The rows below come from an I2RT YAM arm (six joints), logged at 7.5 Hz.
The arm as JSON. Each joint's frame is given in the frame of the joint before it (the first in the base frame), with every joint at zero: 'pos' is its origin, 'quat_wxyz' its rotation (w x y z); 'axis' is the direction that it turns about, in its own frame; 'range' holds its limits. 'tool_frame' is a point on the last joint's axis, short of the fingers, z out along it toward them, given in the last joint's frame.
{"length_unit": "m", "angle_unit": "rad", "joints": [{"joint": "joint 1", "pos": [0.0, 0.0, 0.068], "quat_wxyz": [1.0, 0.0, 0.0, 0.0], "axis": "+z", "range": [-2.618, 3.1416]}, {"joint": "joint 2", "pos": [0.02, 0.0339, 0.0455], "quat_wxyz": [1.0, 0.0, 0.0, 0.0], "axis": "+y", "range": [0.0, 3.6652]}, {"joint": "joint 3", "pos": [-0.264, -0.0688, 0.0], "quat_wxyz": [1.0, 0.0, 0.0, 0.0], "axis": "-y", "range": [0.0, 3.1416]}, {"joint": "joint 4", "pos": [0.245, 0.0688, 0.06], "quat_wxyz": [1.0, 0.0, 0.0, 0.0], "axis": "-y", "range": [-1.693, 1.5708]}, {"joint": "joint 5", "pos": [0.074, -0.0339, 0.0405], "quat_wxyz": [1.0, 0.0, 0.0, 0.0], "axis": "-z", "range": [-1.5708, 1.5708]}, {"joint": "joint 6", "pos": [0.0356, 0.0, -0.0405], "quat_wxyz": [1.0, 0.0, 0.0, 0.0], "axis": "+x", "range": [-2.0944, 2.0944]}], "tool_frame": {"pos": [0.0, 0.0, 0.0], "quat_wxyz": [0.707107, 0.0, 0.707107, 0.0]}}
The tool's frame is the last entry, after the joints.
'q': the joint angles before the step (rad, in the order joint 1, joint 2, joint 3, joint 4, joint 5, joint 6). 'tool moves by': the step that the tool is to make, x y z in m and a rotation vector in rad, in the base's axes. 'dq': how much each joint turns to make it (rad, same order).
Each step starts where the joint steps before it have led.
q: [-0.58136 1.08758 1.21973 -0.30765 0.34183 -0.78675]
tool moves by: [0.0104 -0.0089 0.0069 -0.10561 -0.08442 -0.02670]
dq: [-0.00319 0.03351 -0.01870 0.19534 0.02770 -0.04161]
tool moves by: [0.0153 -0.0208 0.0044 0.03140 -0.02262 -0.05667]
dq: [-0.02911 0.09811 0.08101 0.00208 0.02600 0.04285]
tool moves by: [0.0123 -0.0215 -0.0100 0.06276 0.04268 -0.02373]
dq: [-0.03672 0.08472 0.05117 -0.04785 -0.01516 0.02612]
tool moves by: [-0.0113 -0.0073 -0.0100 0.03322 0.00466 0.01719]
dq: [-0.05079 -0.02135 -0.04282 -0.00765 -0.07056 0.01388]
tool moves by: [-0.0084 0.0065 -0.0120 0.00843 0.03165 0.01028]
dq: [-0.00284 -0.04616 -0.06914 -0.00158 -0.01056 -0.01681]
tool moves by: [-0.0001 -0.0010 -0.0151 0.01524 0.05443 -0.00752]
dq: [-0.00164 -0.00181 -0.04339 -0.00286 0.01057 -0.02302]
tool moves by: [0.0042 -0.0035 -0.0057 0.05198 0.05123 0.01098]
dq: [-0.00138 0.02928 0.02753 -0.07185 -0.01357 0.00299]
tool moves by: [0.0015 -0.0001 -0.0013 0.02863 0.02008 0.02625]
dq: [-0.00018 0.00942 0.01558 -0.04004 -0.02783 0.00004]
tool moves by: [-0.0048 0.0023 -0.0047 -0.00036 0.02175 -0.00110]
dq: [-0.00458 -0.01984 -0.02740 -0.00463 0.00154 -0.01533]
